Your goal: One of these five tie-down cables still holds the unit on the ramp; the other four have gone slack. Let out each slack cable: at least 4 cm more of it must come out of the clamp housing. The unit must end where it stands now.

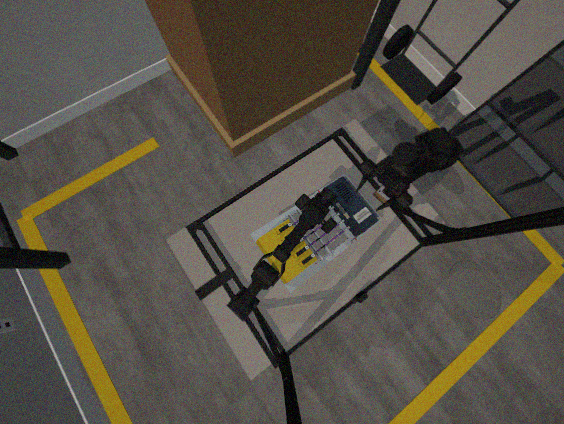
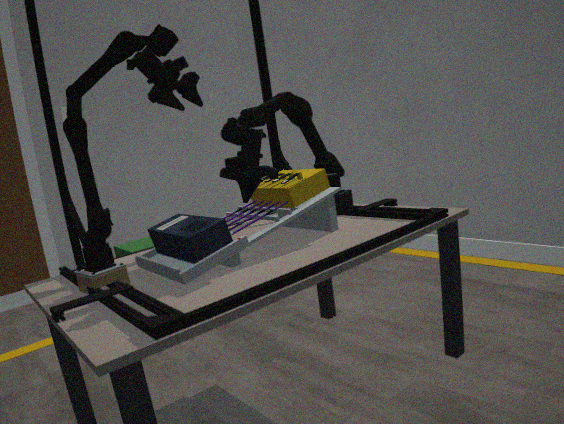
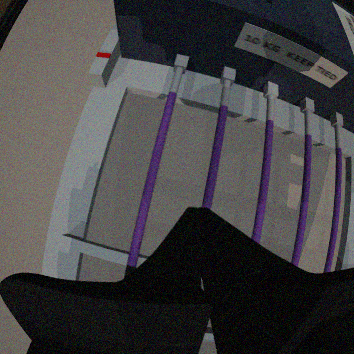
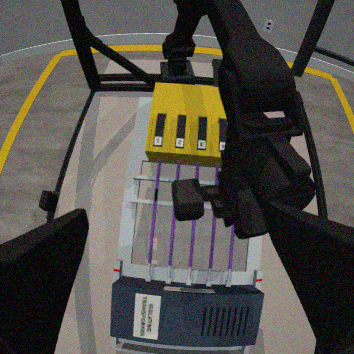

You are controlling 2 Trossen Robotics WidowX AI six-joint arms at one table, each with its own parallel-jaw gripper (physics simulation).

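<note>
The dark blue unit (image 1: pixel 348 199) (image 2: pixel 192 236) (image 3: pixel 200 37) (image 4: pixel 185 312) sits low on the pale ramp (image 2: pixel 320 212) (image 4: pixel 126 235). Five purple cables run from it to the yellow clamp housing (image 2: pixel 307 189) (image 4: pixel 187 100). Levers 1 (image 4: pixel 160 128), 2 (image 4: pixel 180 128) and 3 (image 4: pixel 202 130) show; lever 4 is partly hidden and lever 5 hidden by the left arm. My left gripper (image 2: pixel 246 198) (image 3: pixel 195 216) is shut and empty, low over the cables near the housing's front, its tips overlapping the second cable (image 3: pixel 215 155) from the left. My right gripper (image 2: pixel 193 107) is open, high above the unit.
Red marks (image 3: pixel 103 55) (image 4: pixel 116 270) (image 4: pixel 258 280) show on the ramp's sides by the unit. Cross bars (image 4: pixel 140 178) span the ramp beneath the cables. A black frame (image 1: pixel 270 175) (image 2: pixel 300 273) borders the table (image 2: pixel 107 355). A green object (image 2: pixel 132 245) lies behind the unit.
</note>
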